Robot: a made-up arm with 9 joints. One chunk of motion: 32 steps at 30 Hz.
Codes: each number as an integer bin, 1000 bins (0 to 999) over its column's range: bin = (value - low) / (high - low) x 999, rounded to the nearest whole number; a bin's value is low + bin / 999 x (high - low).
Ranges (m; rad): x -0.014..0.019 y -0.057..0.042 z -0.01..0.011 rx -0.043..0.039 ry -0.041..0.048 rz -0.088..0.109
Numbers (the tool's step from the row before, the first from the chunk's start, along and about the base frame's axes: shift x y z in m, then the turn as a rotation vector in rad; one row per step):
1: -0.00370 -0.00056 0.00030 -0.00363 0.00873 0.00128
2: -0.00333 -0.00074 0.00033 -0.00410 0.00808 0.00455
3: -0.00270 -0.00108 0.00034 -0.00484 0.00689 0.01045
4: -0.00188 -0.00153 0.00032 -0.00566 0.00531 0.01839
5: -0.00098 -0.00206 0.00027 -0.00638 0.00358 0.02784
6: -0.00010 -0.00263 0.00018 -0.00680 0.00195 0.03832
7: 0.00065 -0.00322 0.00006 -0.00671 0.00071 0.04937
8: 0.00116 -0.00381 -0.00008 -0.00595 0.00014 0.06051
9: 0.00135 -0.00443 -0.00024 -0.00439 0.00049 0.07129
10: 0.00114 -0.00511 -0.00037 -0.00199 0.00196 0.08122
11: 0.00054 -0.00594 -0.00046 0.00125 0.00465 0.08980
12: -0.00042 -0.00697 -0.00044 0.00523 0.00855 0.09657
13: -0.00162 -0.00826 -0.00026 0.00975 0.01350 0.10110
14: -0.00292 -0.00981 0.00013 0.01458 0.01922 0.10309
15: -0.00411 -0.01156 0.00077 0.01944 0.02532 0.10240
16: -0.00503 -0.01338 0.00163 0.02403 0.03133 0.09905
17: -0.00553 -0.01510 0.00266 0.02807 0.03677 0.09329
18: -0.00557 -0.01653 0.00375 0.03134 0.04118 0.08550
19: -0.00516 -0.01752 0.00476 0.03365 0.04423 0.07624
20: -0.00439 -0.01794 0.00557 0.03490 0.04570 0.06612
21: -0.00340 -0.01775 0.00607 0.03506 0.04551 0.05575
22: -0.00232 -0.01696 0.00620 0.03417 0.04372 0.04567
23: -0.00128 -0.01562 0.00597 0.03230 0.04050 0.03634
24: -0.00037 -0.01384 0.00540 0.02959 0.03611 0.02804
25: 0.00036 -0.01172 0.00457 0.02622 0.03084 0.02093
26: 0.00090 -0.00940 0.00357 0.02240 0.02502 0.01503
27: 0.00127 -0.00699 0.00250 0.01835 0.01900 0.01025
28: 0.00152 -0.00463 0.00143 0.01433 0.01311 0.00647
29: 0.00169 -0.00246 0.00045 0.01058 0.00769 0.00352
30: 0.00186 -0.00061 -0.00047 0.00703 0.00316 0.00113
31: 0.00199 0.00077 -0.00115 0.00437 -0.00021 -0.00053
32: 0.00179 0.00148 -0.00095 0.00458 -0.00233 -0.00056
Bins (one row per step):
1: 312 570 490 480 558 453
2: 323 568 491 474 551 469
3: 342 564 492 465 538 499
4: 367 560 491 455 520 540
5: 394 554 489 446 500 587
6: 421 549 484 441 482 641
7: 443 543 479 442 468 697
8: 459 537 472 451 462 753
9: 465 530 464 470 466 808
10: 458 524 458 500 482 858
11: 440 515 454 539 512 902
12: 411 505 455 588 556 936
13: 375 492 463 643 612 959
14: 335 476 482 701 676 969
15: 299 459 512 761 744 966
16: 272 440 553 817 812 949
17: 256 423 602 866 873 919
18: 255 408 654 906 922 880
19: 268 398 702 934 957 833
20: 291 394 741 949 973 782
21: 321 396 764 951 971 729
22: 354 404 771 940 951 678
23: 385 418 760 917 915 631
24: 413 436 733 884 866 588
25: 435 457 693 843 806 552
26: 451 480 646 797 741 522
27: 462 505 595 747 673 498
28: 470 528 544 698 607 479
29: 475 550 497 653 547 464
30: 480 569 453 610 496 452
31: 484 583 421 577 458 444
32: 478 590 431 580 434 443

